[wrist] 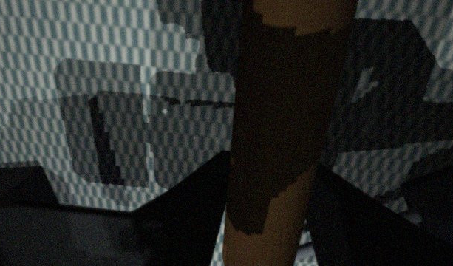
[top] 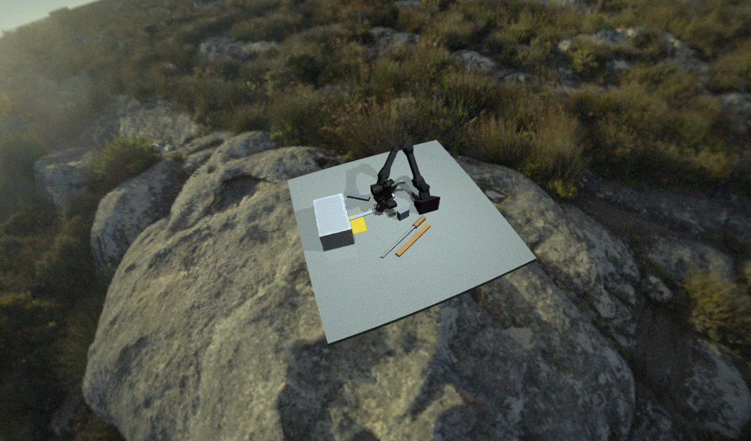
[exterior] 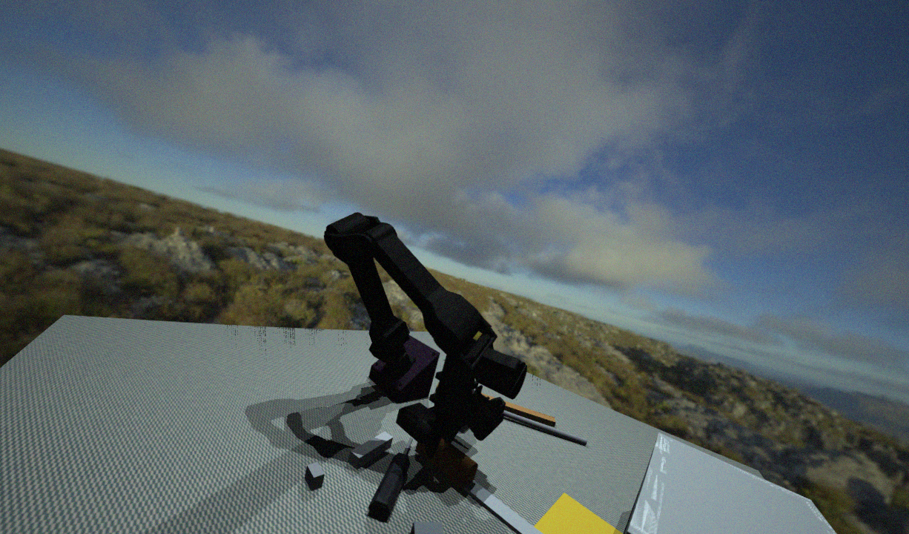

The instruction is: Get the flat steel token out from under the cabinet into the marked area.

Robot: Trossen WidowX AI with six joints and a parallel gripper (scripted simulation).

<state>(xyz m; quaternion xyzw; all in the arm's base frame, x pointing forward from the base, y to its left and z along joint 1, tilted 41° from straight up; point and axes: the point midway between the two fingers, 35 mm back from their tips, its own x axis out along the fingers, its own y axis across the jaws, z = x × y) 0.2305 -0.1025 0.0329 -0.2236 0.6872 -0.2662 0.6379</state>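
My gripper tip is 7 cm past the grey bar and 9 cm to the left of it. From my gripper tip the other things lie so: grey block: 5 cm behind, 12 cm to the left, 2 cm above; then small grey cube: 6 cm behind, 19 cm to the right; then wooden stick: 3 cm behind, 32 cm to the left.
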